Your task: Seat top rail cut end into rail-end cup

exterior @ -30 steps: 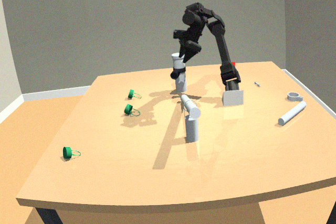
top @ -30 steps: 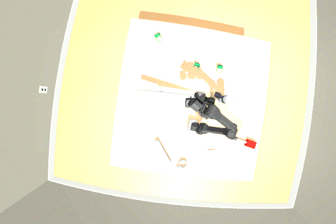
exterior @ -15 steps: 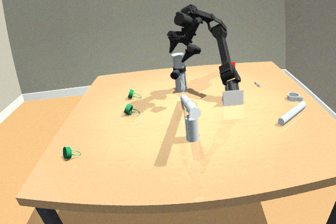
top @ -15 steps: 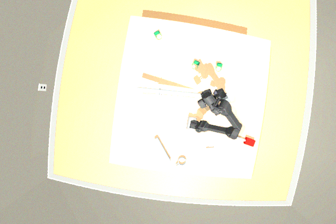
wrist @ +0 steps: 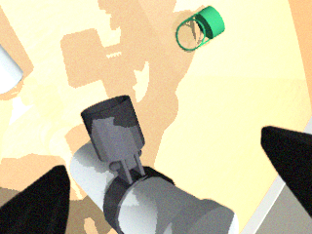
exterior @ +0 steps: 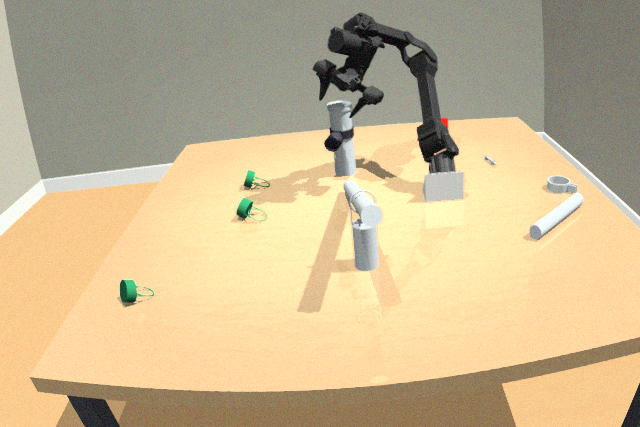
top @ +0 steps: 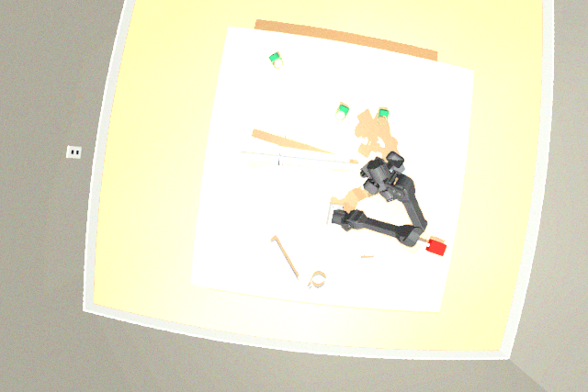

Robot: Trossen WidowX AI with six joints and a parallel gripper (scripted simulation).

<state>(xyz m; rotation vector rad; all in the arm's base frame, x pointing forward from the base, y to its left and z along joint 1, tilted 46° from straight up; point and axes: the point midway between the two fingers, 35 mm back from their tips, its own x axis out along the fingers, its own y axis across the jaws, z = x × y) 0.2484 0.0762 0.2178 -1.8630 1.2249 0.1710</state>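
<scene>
My gripper tip is 10 mm short of the dark rail-end cup, 30 mm to the left of it and 90 mm above it. The rest, counted from my gripper tip: bolt (440 mm behind, 100 mm to the right, 210 mm below); grey tube (530 mm behind, 300 mm to the left, 200 mm below); short grey post (60 mm behind, 410 mm to the left, 110 mm below).
</scene>
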